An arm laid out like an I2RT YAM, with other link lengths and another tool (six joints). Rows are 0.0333 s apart.
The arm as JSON. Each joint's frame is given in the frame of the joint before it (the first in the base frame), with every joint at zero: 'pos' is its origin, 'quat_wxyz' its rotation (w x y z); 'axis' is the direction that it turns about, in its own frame. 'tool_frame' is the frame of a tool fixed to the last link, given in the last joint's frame.
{
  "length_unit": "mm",
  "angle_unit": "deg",
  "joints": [
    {
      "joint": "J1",
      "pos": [
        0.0,
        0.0,
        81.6
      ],
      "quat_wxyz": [
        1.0,
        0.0,
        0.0,
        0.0
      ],
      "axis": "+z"
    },
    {
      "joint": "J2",
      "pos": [
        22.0,
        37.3,
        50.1
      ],
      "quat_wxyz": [
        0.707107,
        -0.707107,
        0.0,
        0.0
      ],
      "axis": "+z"
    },
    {
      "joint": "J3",
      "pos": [
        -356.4,
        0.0,
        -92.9
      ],
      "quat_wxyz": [
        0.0,
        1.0,
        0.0,
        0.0
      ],
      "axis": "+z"
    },
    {
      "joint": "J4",
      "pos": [
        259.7,
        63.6,
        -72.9
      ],
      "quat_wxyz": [
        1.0,
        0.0,
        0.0,
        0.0
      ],
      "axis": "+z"
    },
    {
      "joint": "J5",
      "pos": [
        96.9,
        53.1,
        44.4
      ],
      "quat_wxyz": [
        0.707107,
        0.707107,
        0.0,
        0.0
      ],
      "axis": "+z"
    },
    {
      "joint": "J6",
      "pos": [
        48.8,
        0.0,
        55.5
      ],
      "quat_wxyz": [
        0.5,
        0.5,
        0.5,
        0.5
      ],
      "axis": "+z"
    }
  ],
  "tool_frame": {
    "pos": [
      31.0,
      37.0,
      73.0
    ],
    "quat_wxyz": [
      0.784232,
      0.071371,
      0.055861,
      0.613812
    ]
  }
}
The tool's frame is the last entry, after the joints.
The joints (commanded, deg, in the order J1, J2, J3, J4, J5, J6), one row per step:
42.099 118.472 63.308 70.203 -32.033 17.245
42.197 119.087 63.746 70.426 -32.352 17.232
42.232 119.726 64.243 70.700 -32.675 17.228
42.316 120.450 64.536 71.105 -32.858 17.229
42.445 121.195 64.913 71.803 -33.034 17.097
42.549 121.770 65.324 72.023 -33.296 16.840
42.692 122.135 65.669 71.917 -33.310 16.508
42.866 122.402 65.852 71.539 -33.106 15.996
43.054 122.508 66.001 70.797 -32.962 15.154
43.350 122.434 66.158 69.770 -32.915 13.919
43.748 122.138 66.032 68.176 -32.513 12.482
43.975 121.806 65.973 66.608 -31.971 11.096
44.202 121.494 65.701 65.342 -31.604 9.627
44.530 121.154 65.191 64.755 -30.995 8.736
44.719 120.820 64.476 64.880 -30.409 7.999
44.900 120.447 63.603 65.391 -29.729 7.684
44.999 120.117 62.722 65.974 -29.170 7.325
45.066 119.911 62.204 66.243 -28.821 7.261
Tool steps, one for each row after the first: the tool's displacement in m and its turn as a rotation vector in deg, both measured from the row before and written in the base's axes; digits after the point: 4 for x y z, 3 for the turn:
0.0007 0.0029 -0.0024 -0.034 -0.102 0.403
0.0013 0.0026 -0.0020 0.025 -0.158 0.346
0.0009 0.0025 -0.0039 -0.053 -0.012 0.261
0.0008 0.0030 -0.0024 0.157 -0.400 0.269
0.0007 0.0027 -0.0022 -0.072 -0.332 0.299
0.0005 0.0023 -0.0016 -0.161 -0.225 0.082
0.0003 0.0019 -0.0026 -0.387 -0.111 -0.135
0.0000 0.0016 -0.0024 -0.637 -0.265 -0.130
-0.0011 0.0022 -0.0014 -0.810 -0.590 0.002
-0.0021 0.0017 -0.0031 -1.236 -0.282 -0.262
-0.0005 0.0003 -0.0021 -1.136 -0.321 -0.536
-0.0013 -0.0001 -0.0027 -1.151 -0.485 -0.355
-0.0026 0.0000 -0.0019 -0.674 -0.247 -0.395
-0.0020 -0.0014 -0.0008 -0.299 -0.464 -0.486
-0.0024 -0.0019 -0.0003 -0.001 -0.239 -0.532
-0.0020 -0.0024 -0.0005 -0.013 -0.307 -0.500
-0.0013 -0.0014 -0.0005 -0.011 0.006 -0.286

